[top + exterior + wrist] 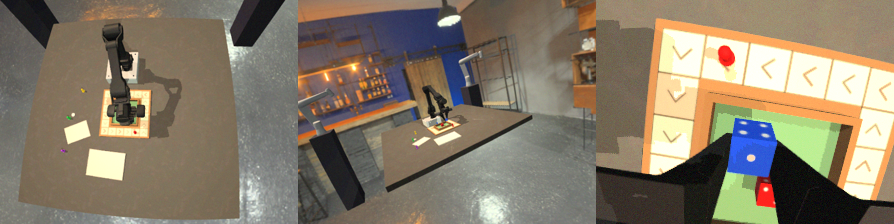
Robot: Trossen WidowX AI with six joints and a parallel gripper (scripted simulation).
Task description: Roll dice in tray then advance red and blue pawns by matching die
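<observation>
Right now the red pawn is 6 cm below my gripper tip, 6 cm ahead of it and 3 cm to the left of it. From my gripper tip the other things lie so: green tray: 8 cm below, 6 cm behind, 3 cm to the right; then white piece: 36 cm to the right, 8 cm below, 6 cm behind; then blue pawn: 17 cm behind, 6 cm below, 4 cm to the right.
</observation>
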